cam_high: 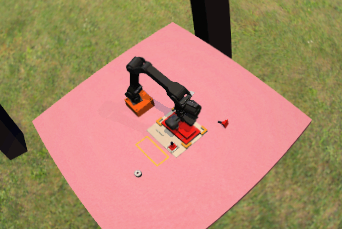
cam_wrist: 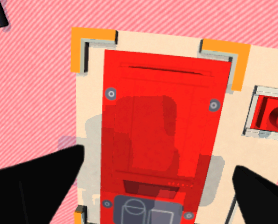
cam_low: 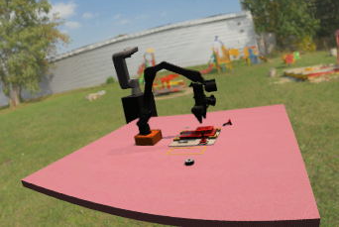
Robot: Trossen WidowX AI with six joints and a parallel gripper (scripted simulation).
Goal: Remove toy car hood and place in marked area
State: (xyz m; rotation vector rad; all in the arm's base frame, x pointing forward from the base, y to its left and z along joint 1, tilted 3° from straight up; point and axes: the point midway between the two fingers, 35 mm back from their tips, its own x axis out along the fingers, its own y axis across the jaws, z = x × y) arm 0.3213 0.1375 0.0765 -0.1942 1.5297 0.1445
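Now: gripper tip 50 mm above the red hood. From my gripper tip the other things lie so: wheel (90 mm ahead, 340 mm to the right, 80 mm below).
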